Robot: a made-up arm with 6 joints. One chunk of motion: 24 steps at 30 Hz.
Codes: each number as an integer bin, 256 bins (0 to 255) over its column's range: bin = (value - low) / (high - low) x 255, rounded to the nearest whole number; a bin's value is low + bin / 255 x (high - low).
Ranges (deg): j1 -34..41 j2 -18..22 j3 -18..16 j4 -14..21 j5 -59..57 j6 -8..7
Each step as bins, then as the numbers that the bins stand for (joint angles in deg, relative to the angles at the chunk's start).
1 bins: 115 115 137 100 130 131
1 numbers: -0.18 0.04 0.27 -0.27 0.14 -0.29
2 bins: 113 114 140 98 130 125
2 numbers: -0.76 -0.12 0.67 -0.55 0.14 -0.65
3 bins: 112 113 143 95 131 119
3 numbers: -1.06 -0.27 1.07 -0.96 0.59 -1.00
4 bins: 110 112 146 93 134 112
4 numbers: -1.65 -0.43 1.47 -1.24 1.96 -1.41
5 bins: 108 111 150 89 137 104
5 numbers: -2.24 -0.59 2.00 -1.78 3.32 -1.88
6 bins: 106 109 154 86 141 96
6 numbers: -2.82 -0.90 2.53 -2.20 5.14 -2.35
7 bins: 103 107 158 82 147 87
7 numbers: -3.71 -1.22 3.07 -2.75 7.87 -2.88
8 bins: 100 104 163 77 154 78
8 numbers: -4.59 -1.69 3.73 -3.43 11.05 -3.41
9 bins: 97 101 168 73 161 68
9 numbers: -5.47 -2.16 4.40 -3.98 14.24 -4.00
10 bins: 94 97 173 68 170 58
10 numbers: -6.35 -2.78 5.07 -4.67 18.33 -4.59
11 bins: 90 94 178 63 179 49
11 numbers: -7.53 -3.25 5.73 -5.35 22.43 -5.12
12 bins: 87 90 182 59 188 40
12 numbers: -8.41 -3.88 6.27 -5.90 26.52 -5.65
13 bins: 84 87 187 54 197 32
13 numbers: -9.29 -4.35 6.93 -6.59 30.62 -6.12
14 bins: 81 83 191 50 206 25
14 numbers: -10.18 -4.98 7.47 -7.14 34.71 -6.53
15 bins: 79 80 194 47 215 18
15 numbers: -10.76 -5.45 7.87 -7.55 38.80 -6.94
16 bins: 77 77 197 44 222 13
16 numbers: -11.35 -5.92 8.27 -7.96 41.99 -7.24
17 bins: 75 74 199 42 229 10
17 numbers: -11.94 -6.39 8.53 -8.24 45.17 -7.41
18 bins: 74 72 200 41 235 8
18 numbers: -12.24 -6.71 8.67 -8.37 47.90 -7.53
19 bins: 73 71 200 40 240 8
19 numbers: -12.53 -6.86 8.67 -8.51 50.18 -7.53
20 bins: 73 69 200 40 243 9
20 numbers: -12.53 -7.18 8.67 -8.51 51.54 -7.47
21 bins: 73 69 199 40 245 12
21 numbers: -12.53 -7.18 8.53 -8.51 52.45 -7.29
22 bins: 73 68 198 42 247 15
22 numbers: -12.53 -7.33 8.40 -8.24 53.36 -7.12
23 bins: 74 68 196 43 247 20
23 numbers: -12.24 -7.33 8.13 -8.10 53.36 -6.82
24 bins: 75 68 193 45 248 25
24 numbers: -11.94 -7.33 7.73 -7.82 53.82 -6.53
